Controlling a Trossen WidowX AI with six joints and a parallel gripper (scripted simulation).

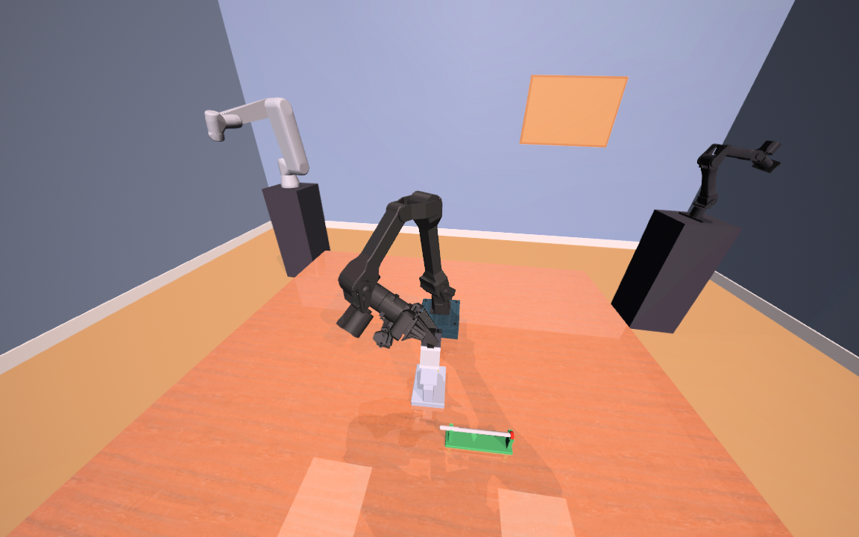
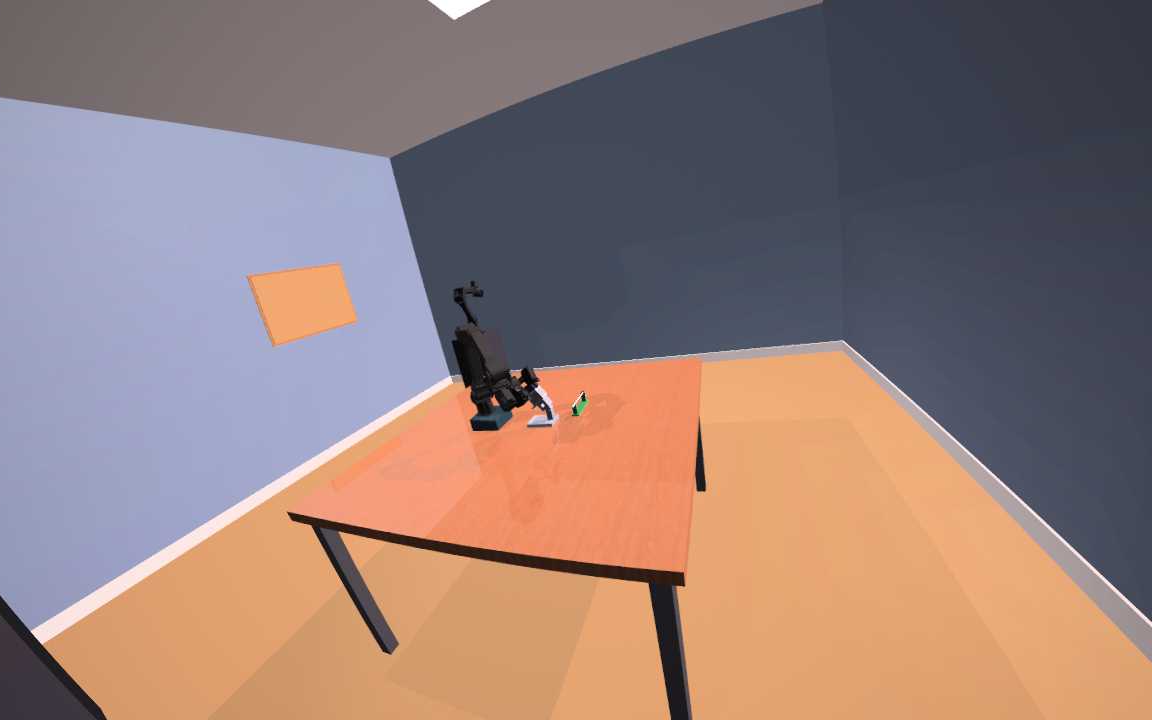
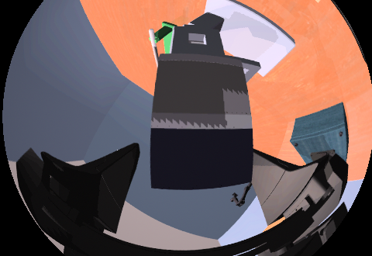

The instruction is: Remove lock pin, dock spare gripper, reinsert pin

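Now: gripper tip 30 mm above the spare gripper, 20 mm to the left of it and 20 mm short of it. Round my gripper tip: mount 100 mm below, 30 mm ahead, 10 mm to the right; green stand 130 mm below, 130 mm ahead, 110 mm to the left.
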